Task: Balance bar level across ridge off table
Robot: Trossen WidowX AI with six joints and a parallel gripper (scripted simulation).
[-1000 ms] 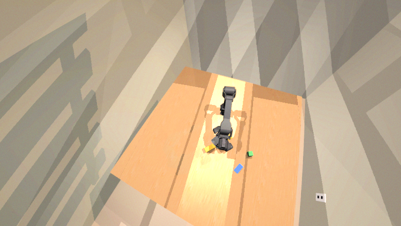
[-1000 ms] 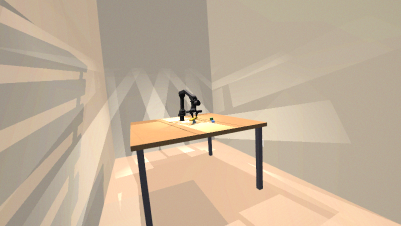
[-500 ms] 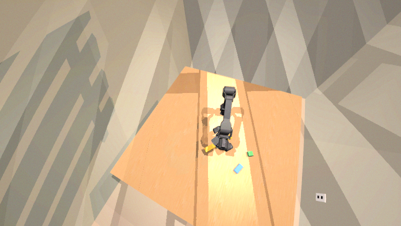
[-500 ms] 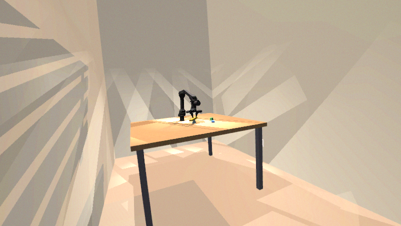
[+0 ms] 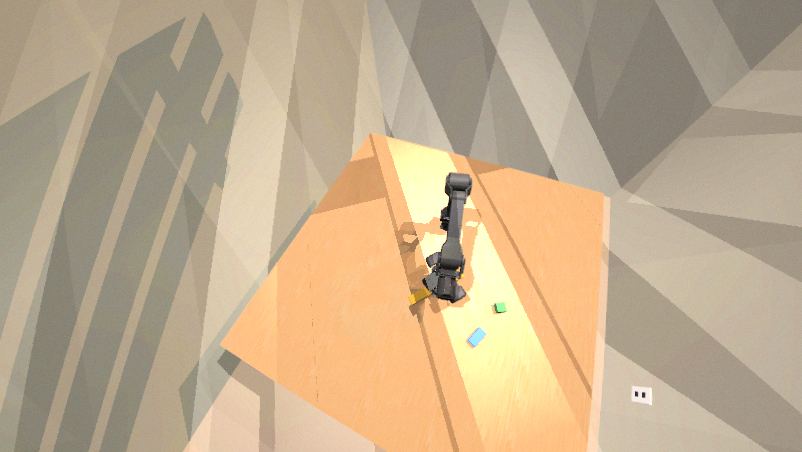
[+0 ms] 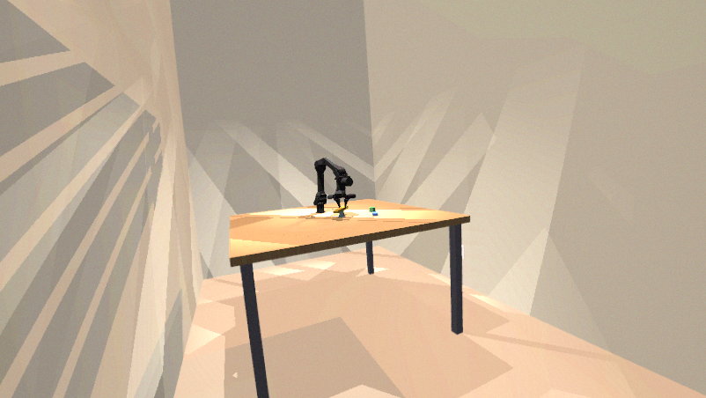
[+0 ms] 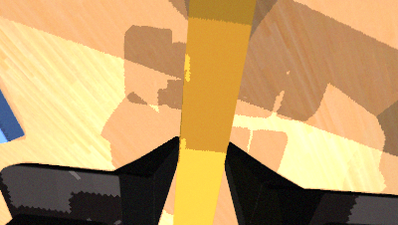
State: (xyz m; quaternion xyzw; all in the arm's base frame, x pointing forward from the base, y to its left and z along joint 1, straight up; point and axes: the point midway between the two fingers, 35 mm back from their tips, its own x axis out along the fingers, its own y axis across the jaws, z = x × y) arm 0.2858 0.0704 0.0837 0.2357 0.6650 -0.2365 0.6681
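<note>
Now: the yellow bar 2 cm to the right of my gripper tip and 2 cm ahead of it. From my gripper tip the other things lie so: green cube 23 cm to the left, 3 cm below; then flat blue block 18 cm to the left, 13 cm ahead, 4 cm below.
</note>
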